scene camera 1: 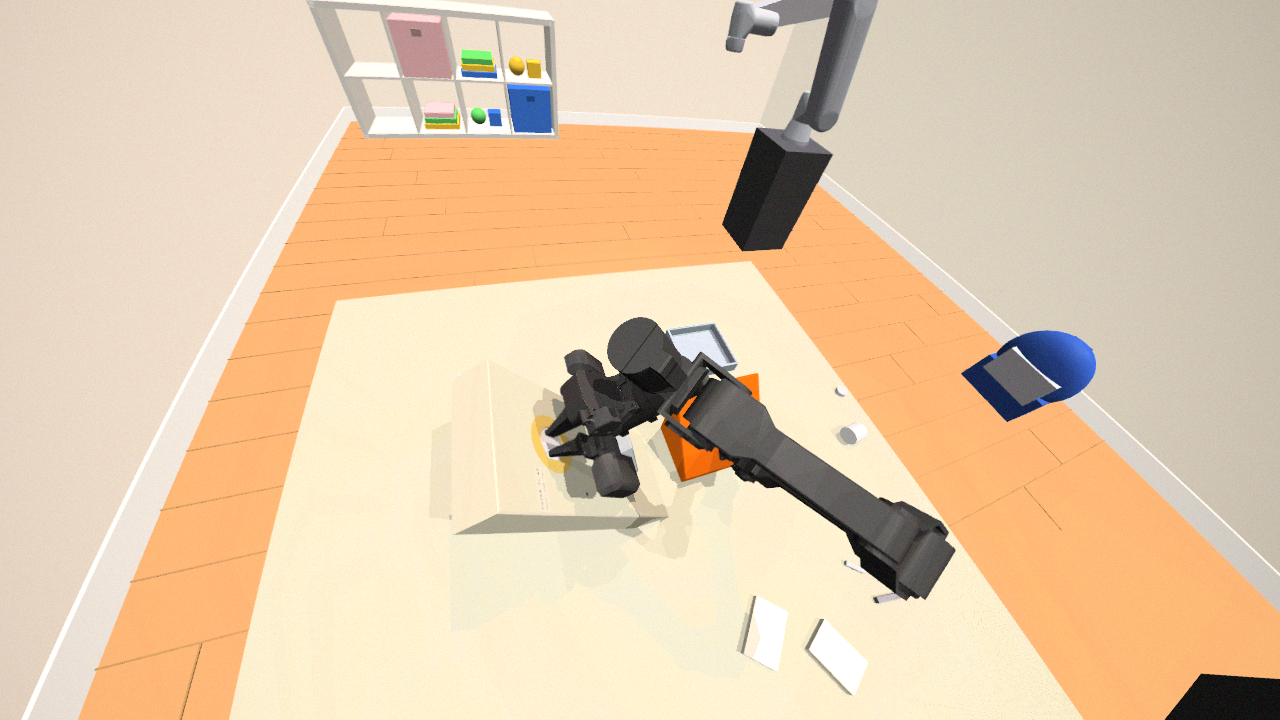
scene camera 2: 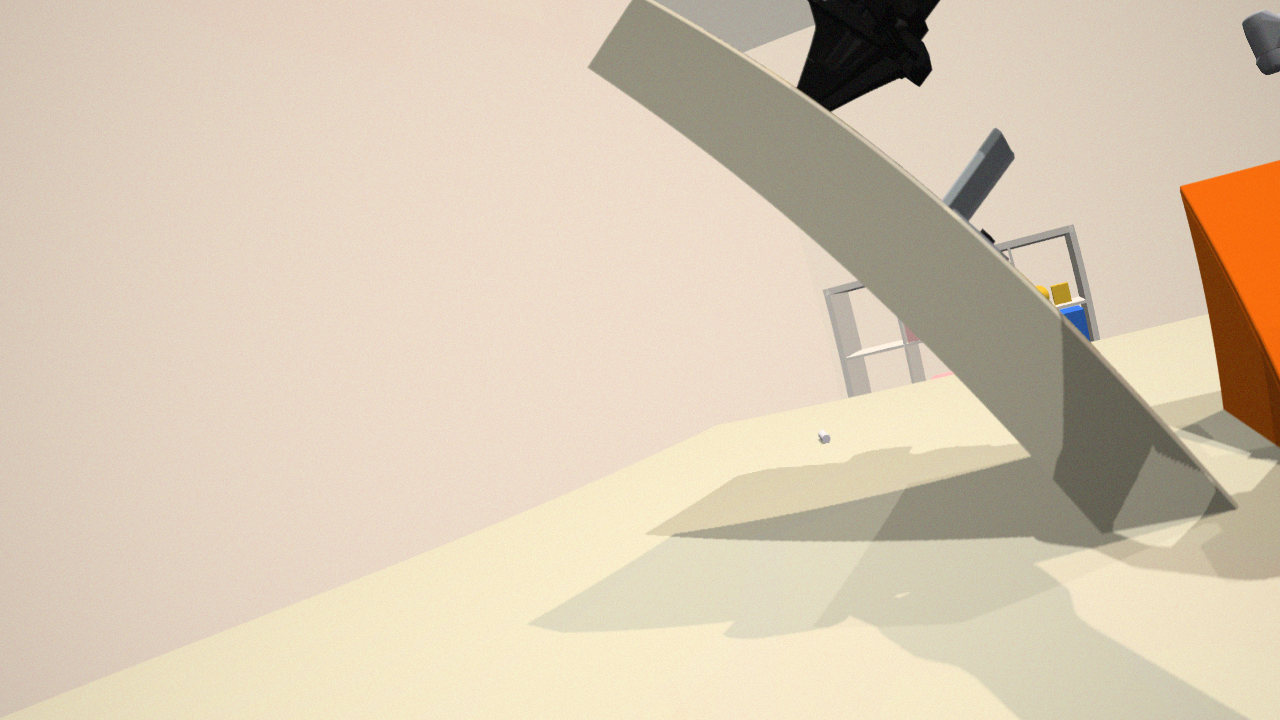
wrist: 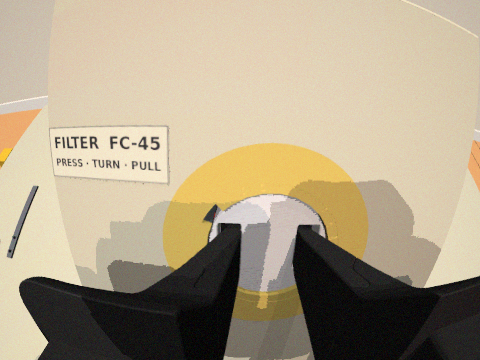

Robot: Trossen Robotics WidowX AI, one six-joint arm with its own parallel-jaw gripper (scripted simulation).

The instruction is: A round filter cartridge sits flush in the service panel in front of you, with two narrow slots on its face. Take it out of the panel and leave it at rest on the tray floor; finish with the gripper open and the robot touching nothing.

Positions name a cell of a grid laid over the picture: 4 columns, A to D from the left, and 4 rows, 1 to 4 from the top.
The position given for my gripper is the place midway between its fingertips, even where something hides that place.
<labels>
my gripper: scene camera 1 B3; scene camera 2 C1; wrist C3
</labels>
